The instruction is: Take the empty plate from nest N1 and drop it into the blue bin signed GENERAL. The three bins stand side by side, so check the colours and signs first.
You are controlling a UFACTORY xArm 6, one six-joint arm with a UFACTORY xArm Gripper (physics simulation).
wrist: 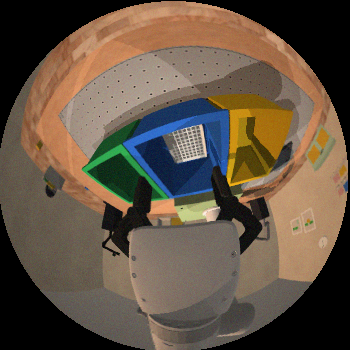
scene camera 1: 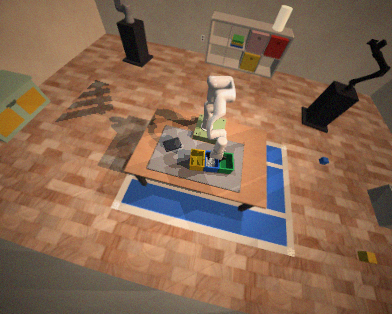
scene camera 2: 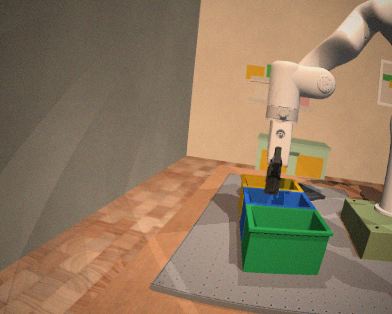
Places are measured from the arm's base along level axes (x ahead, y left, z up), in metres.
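Where they show: gripper, fingertip midpoint: [wrist: 178, 176] [scene camera 1: 213, 160] [scene camera 2: 271, 188]; arm's base, link origin: [wrist: 213, 209] [scene camera 1: 206, 126].
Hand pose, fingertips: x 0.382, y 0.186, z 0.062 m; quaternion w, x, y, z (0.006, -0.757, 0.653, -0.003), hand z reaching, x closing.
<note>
Each offset is from my fingertips to the centre of the thing. Level surfaces: height alone.
The plate {0.014 m back, 0.019 m right, 0.112 m down} [scene camera 1: 210, 162] [wrist: 189, 145], white with a grid of wells, lies inside the blue bin {0.020 m back, 0.017 m right, 0.075 m down} [scene camera 1: 212, 169] [scene camera 2: 285, 199] [wrist: 175, 114], apparently tilted. The blue bin stands between the green bin [scene camera 1: 227, 162] [scene camera 2: 282, 250] [wrist: 112, 172] and the yellow bin [scene camera 1: 197, 160] [scene camera 2: 250, 181] [wrist: 245, 101]. No sign on the bins can be read. My gripper [scene camera 2: 272, 191] [wrist: 178, 176] is open and empty over the blue bin, its fingertips close to rim height and apart from the plate. A nest marked N1 cannot be made out.
A flat dark block {0.073 m back, 0.428 m right, 0.116 m down} [scene camera 1: 172, 144] [scene camera 2: 312, 192] lies on the grey perforated mat {0.125 m down} [scene camera 1: 160, 162] [scene camera 2: 200, 270] [wrist: 150, 75], beyond the yellow bin. The arm's light green base block [scene camera 1: 200, 133] [scene camera 2: 375, 237] stands behind the bins. The bins' rims surround the space below the fingers.
</note>
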